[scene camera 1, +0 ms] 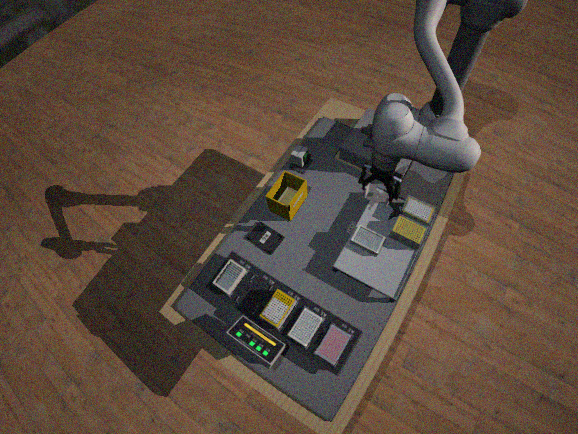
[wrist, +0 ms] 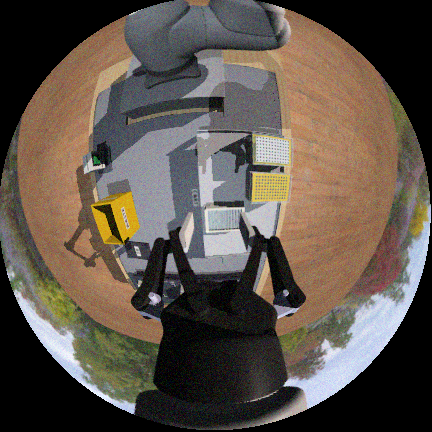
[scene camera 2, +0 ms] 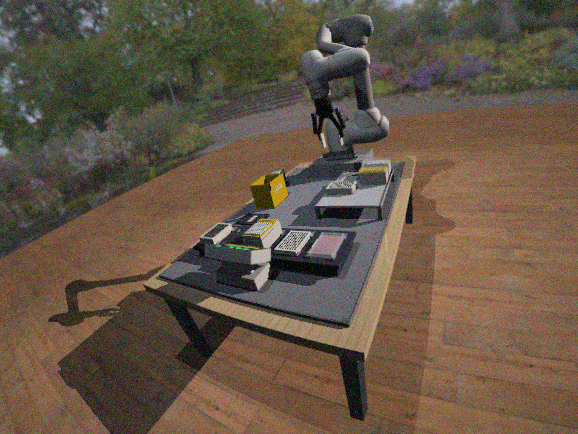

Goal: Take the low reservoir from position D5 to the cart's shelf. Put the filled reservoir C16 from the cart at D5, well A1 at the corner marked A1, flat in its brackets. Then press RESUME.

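Seen in the pictures: gripper, fingertip midpoint: [scene camera 1: 375, 200] [wrist: 216, 219] [scene camera 2: 333, 146]; arm's base, link origin: [wrist: 171, 64] [scene camera 2: 342, 156].
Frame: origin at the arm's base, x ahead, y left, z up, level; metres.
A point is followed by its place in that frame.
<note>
My gripper [scene camera 1: 382, 201] {x 0.478, y 0.085, z 0.178 m} [scene camera 2: 333, 142] {x 0.478, y 0.085, z 0.178 m} [wrist: 216, 219] {x 0.478, y 0.085, z 0.178 m} is open and empty, high above the cart's shelf [scene camera 1: 375, 270] {x 0.667, y 0.193, z -0.019 m} [scene camera 2: 350, 200] {x 0.673, y 0.176, z -0.019 m} [wrist: 223, 244] {x 0.680, y 0.107, z -0.019 m}. A pale reservoir with narrow channels [scene camera 1: 368, 239] {x 0.561, y 0.116, z 0.003 m} [scene camera 2: 342, 186] {x 0.574, y 0.124, z 0.008 m} [wrist: 225, 220] {x 0.569, y 0.119, z 0.003 m} lies on the shelf; in the wrist view it shows between and beyond the fingertips. A similar channelled reservoir [scene camera 1: 230, 276] {x 0.957, y -0.335, z -0.021 m} [scene camera 2: 217, 233] {x 0.980, y -0.308, z 0.000 m} sits at the left end of the dark deck, beside a bare dark position. The position labels, the A1 marks and the liquid levels are too small to read. The control panel [scene camera 1: 256, 341] {x 1.129, y -0.092, z 0.043 m} [scene camera 2: 237, 253] {x 1.176, y -0.056, z 0.053 m} shows a yellow bar and several green lights; RESUME is not legible.
A yellow-and-white tip rack [scene camera 1: 278, 308] {x 0.984, y -0.080, z 0.036 m}, a white plate [scene camera 1: 306, 326] {x 0.991, y 0.040, z -0.019 m} and a pink plate [scene camera 1: 333, 344] {x 1.006, y 0.161, z -0.014 m} stand on the deck. A white rack [scene camera 1: 419, 209] {x 0.359, y 0.268, z 0.051 m} [wrist: 271, 150] {x 0.358, y 0.256, z 0.051 m} and a yellow rack [scene camera 1: 410, 229] {x 0.467, y 0.260, z 0.051 m} [wrist: 270, 187] {x 0.461, y 0.250, z 0.051 m} stand on the cart. The yellow waste bin [scene camera 2: 270, 192] {x 0.593, y -0.246, z 0.010 m} [wrist: 126, 212] {x 0.503, y -0.239, z -0.015 m} stands left.
</note>
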